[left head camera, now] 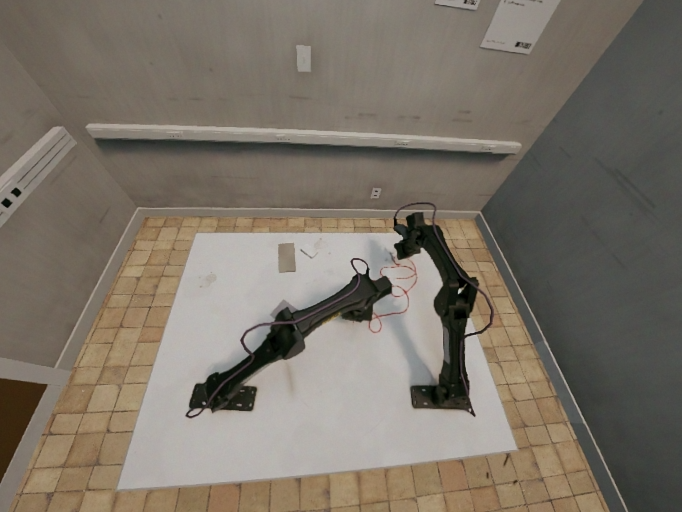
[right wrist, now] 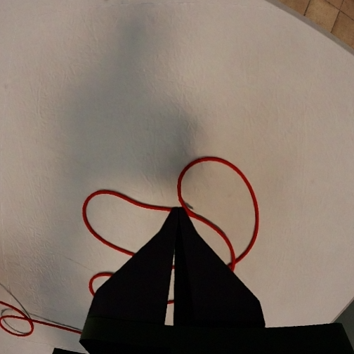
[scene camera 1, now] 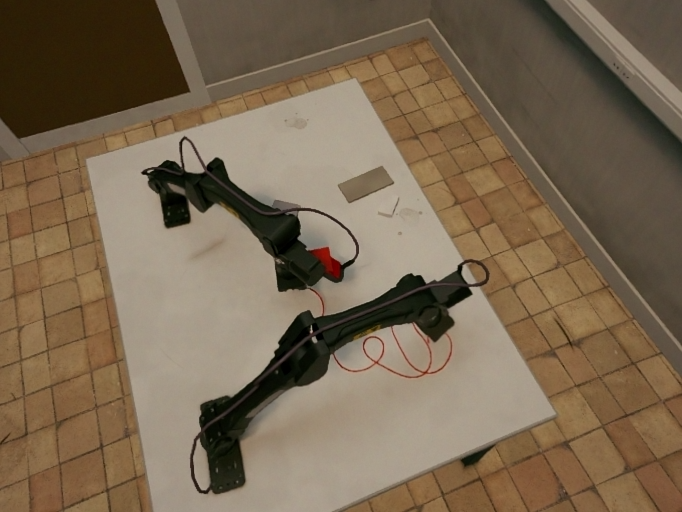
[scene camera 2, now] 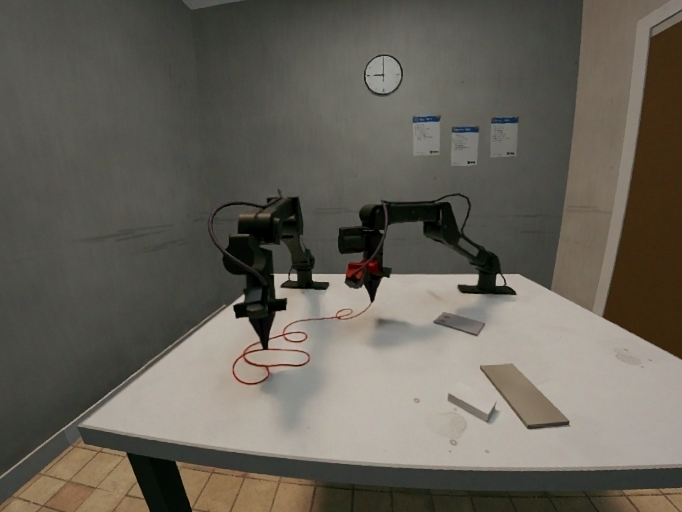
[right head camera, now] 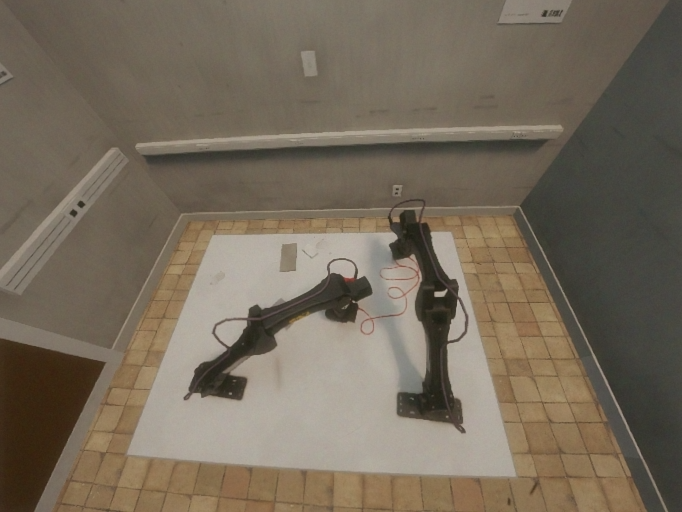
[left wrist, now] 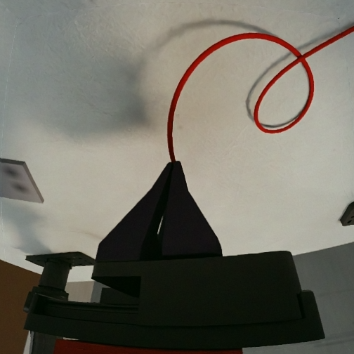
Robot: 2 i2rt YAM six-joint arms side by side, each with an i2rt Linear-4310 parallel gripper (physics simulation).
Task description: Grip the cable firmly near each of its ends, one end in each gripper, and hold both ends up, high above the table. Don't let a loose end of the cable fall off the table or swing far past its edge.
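Seen in the pictures: left gripper, fingertip midpoint: (left head camera: 354, 318) (scene camera 1: 294, 288) (scene camera 2: 372, 301) (right head camera: 343, 319); right gripper, fingertip midpoint: (left head camera: 397, 255) (scene camera 2: 265, 349) (right head camera: 397, 255); left arm's base, link origin: (left head camera: 224, 397) (scene camera 1: 173, 198) (scene camera 2: 485, 290) (right head camera: 218, 385); right arm's base, link origin: (left head camera: 439, 397) (scene camera 1: 222, 443) (scene camera 2: 305, 285) (right head camera: 429, 407).
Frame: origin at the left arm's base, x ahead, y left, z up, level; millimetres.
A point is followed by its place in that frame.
The thin red cable (left head camera: 407, 300) {x 380, y -653, z 4 mm} (right head camera: 407, 305) {x 368, y -653, z 5 mm} (scene camera 1: 397, 376) {x 457, y -688, z 3 mm} (scene camera 2: 308, 320) {x 323, y -605, z 4 mm} (left wrist: 250, 36) (right wrist: 257, 210) lies in loops on the white table. My left gripper (scene camera 2: 372, 302) {x 270, y -416, z 52 mm} (left wrist: 175, 166) is shut on one cable end and holds it a little above the table; the cable curves down from its fingertips. My right gripper (scene camera 2: 265, 348) {x 569, y -611, z 59 mm} (right wrist: 177, 213) is shut above the loops near the other end. In scene camera 2 no strand rises to its tips; that end appears to lie at a strand crossing on the table, partly hidden behind the fingertips in the right wrist view.
On the white table (left head camera: 308, 440) {x -104, y -283, z 0 mm} (right head camera: 330, 429) {x -73, y -414, z 0 mm} (scene camera 2: 352, 435) {x 680, y -413, z 0 mm} lie a flat beige board (left head camera: 286, 257) {x 547, y -120, z 8 mm} (scene camera 1: 365, 184) {x 549, y -124, z 8 mm} (scene camera 2: 523, 394) {x 564, y -118, z 8 mm}, a small white block (scene camera 1: 388, 207) {x 585, y -228, z 17 mm} (scene camera 2: 471, 403) {x 605, y -221, z 17 mm} and a grey flat piece (scene camera 2: 459, 323) {x 293, y -168, z 6 mm} (left wrist: 20, 180) near the left arm. The right gripper is near the table's far edge in the head views.
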